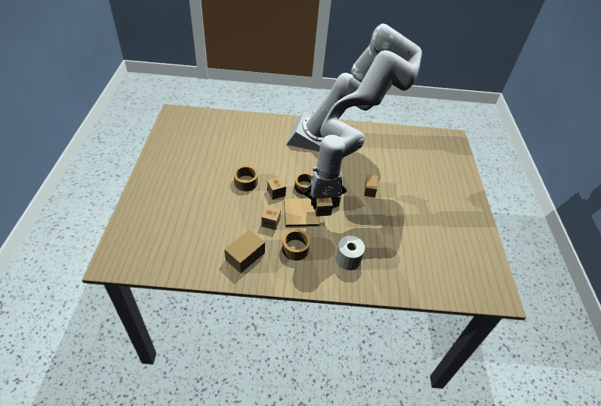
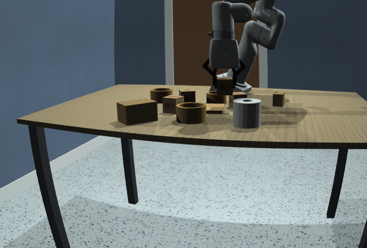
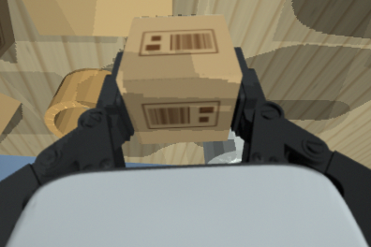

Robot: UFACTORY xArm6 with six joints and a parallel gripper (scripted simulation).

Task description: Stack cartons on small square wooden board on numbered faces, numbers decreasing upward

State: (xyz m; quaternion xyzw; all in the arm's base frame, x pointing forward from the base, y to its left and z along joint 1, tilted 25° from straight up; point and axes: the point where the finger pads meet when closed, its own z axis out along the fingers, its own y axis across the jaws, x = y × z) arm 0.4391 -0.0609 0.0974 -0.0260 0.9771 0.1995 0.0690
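Now: hand 40 mm past the small square wooden board, 70 mm to the left of it and 100 mm above it. Round my hand: larger carton box 150 mm ahead, 270 mm to the right, 70 mm below; narrower brown box 150 mm behind, 210 mm to the left, 80 mm below; brown cube carton 140 mm behind, 160 mm to the right, 80 mm below.
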